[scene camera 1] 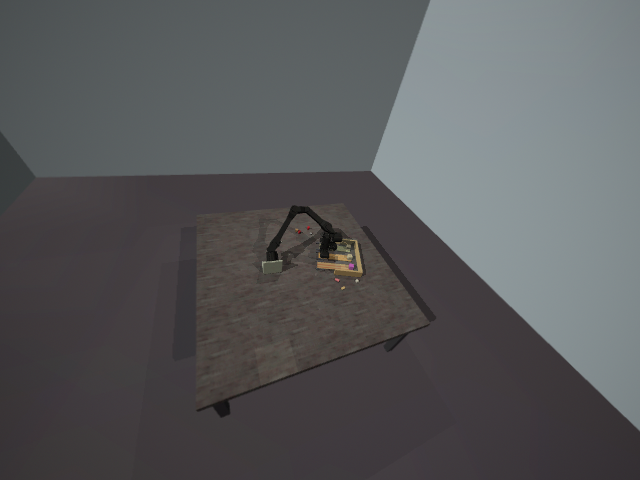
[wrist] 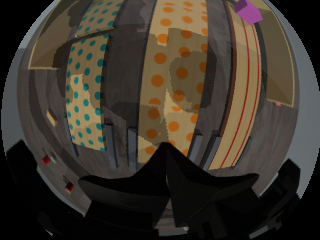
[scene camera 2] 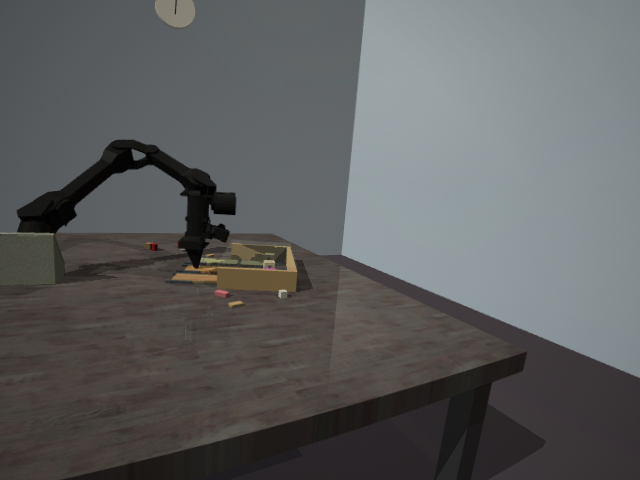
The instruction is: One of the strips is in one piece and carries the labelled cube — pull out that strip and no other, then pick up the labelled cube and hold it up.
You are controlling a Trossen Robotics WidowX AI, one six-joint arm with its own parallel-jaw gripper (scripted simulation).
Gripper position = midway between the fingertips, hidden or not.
In view: the gripper point(scene camera 2: 196, 268).
The gripper shows as well in the wrist view point(wrist: 165, 145).
